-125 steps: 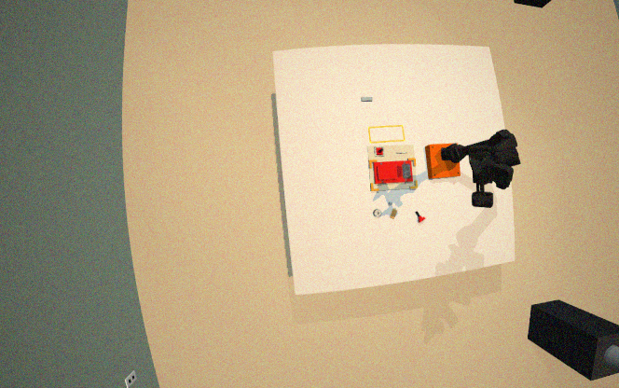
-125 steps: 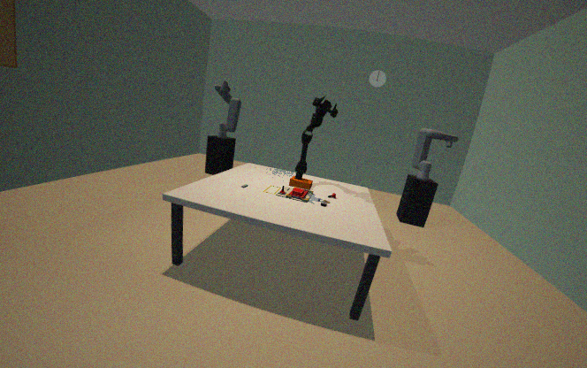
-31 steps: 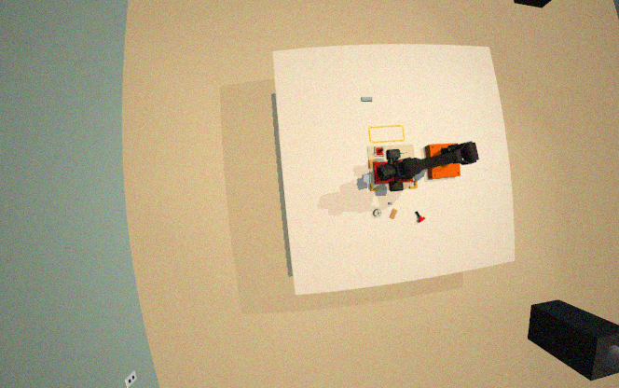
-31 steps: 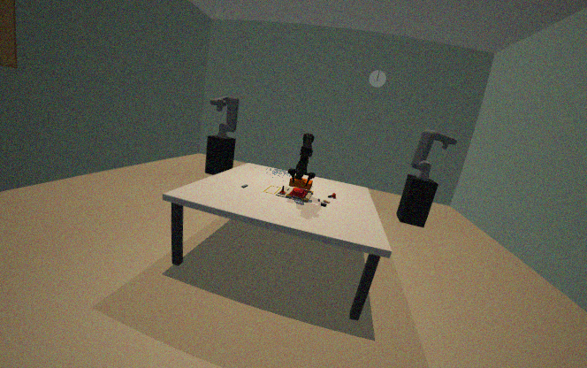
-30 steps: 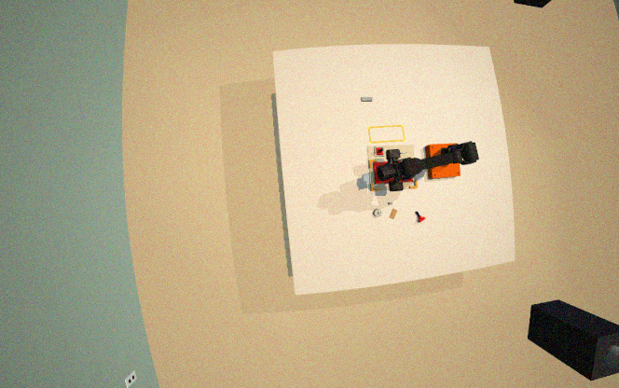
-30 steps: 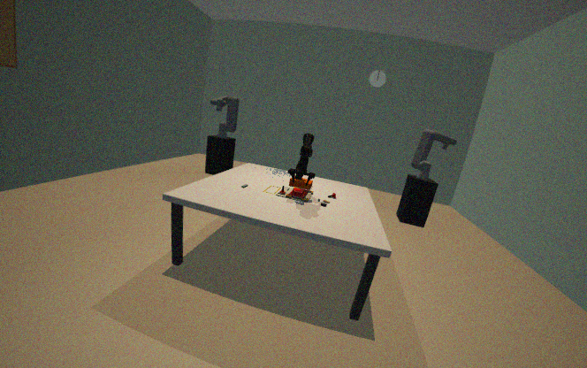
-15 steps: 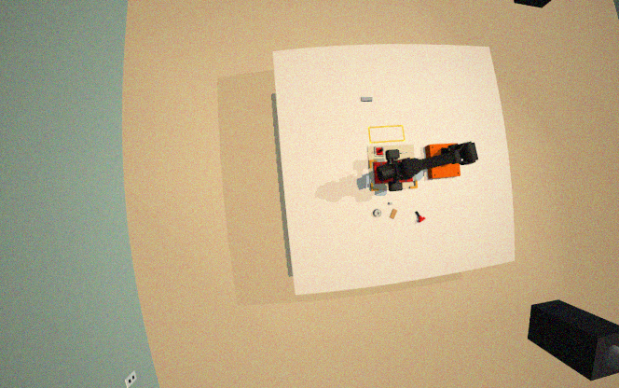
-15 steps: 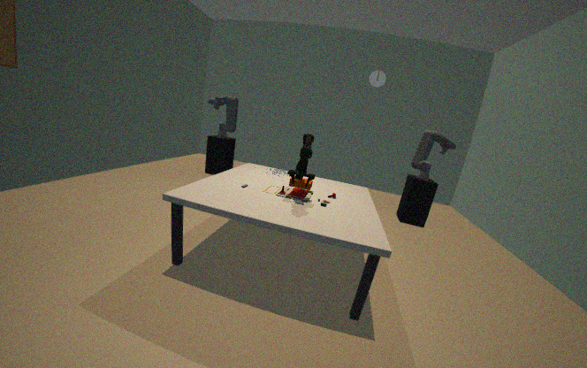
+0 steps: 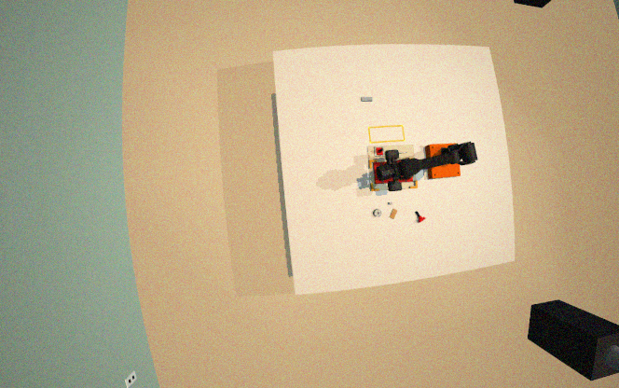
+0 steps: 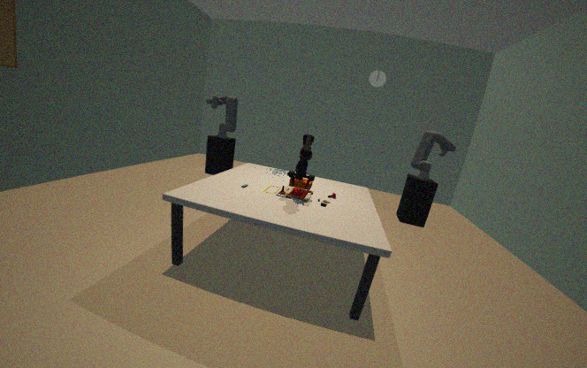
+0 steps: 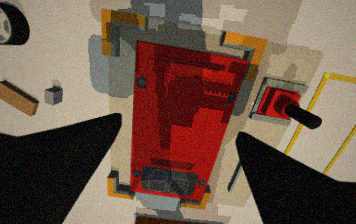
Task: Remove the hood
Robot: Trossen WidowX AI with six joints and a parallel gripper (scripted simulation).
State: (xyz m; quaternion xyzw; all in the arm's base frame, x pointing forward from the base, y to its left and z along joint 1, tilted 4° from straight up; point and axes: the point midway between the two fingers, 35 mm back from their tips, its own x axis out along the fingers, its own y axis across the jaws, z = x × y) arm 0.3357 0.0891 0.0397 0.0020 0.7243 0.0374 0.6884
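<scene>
My gripper tip is now 3 cm above the red hood. The rest, counted from my gripper tip: tan hood piece 4 cm behind, 21 cm to the left, 7 cm below.
</scene>
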